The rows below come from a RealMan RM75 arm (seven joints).
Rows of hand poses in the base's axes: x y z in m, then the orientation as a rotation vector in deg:
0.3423, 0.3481, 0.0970, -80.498, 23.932, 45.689
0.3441, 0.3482, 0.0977, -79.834, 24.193, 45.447
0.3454, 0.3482, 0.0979, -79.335, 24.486, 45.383
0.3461, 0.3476, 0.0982, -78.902, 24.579, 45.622
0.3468, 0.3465, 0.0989, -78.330, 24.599, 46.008
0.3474, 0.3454, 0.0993, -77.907, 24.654, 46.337
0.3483, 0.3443, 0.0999, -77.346, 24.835, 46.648
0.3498, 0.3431, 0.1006, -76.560, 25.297, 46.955
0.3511, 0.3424, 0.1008, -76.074, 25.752, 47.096
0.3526, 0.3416, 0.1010, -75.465, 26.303, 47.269
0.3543, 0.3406, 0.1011, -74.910, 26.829, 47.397
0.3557, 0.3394, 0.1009, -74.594, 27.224, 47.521
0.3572, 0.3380, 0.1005, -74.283, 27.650, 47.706
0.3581, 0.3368, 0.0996, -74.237, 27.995, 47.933
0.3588, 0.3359, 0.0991, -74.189, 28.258, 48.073
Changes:
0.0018, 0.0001, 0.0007, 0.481, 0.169, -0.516
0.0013, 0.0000, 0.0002, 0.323, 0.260, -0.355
0.0007, -0.0006, 0.0003, 0.347, 0.300, -0.022
0.0007, -0.0011, 0.0007, 0.500, 0.375, 0.071
0.0006, -0.0011, 0.0004, 0.353, 0.329, 0.064
0.0009, -0.0011, 0.0006, 0.422, 0.432, -0.055
0.0015, -0.0012, 0.0007, 0.502, 0.664, -0.268
0.0013, -0.0007, 0.0002, 0.238, 0.492, -0.281
0.0015, -0.0008, 0.0002, 0.305, 0.603, -0.345
0.0017, -0.0010, 0.0001, 0.265, 0.550, -0.346
0.0014, -0.0012, -0.0002, 0.111, 0.405, -0.204
0.0015, -0.0014, -0.0004, 0.095, 0.460, -0.172
0.0009, -0.0012, -0.0009, -0.099, 0.367, -0.011
0.0007, -0.0009, -0.0005, -0.066, 0.264, -0.037

